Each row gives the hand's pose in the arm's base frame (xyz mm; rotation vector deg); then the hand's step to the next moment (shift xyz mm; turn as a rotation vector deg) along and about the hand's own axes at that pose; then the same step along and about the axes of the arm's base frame.
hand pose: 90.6 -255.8 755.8 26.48 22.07 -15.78
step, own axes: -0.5 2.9 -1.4 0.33 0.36 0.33
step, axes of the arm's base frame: 0.1 3.3 0.2 0.52 0.10 0.27
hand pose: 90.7 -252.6 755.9 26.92 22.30 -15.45
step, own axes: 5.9 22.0 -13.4 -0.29 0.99 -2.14
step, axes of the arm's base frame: 8.7 24.5 -5.0 -0.57 1.94 -1.25
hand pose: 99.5 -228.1 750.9 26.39 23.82 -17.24
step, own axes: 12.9 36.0 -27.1 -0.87 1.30 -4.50
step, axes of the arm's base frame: 16.0 41.5 -14.8 -1.71 3.46 -2.80
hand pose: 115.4 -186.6 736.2 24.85 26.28 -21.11
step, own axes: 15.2 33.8 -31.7 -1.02 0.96 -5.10
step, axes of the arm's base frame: 16.4 40.0 -22.5 -2.18 3.49 -3.32
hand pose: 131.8 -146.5 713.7 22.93 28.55 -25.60
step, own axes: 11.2 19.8 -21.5 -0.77 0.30 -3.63
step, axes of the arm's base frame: 10.8 23.0 -18.3 -1.78 2.18 -2.44
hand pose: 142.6 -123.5 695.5 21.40 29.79 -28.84
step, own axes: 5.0 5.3 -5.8 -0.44 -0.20 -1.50
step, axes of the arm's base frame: 4.5 5.2 -6.3 -1.00 0.68 -1.01
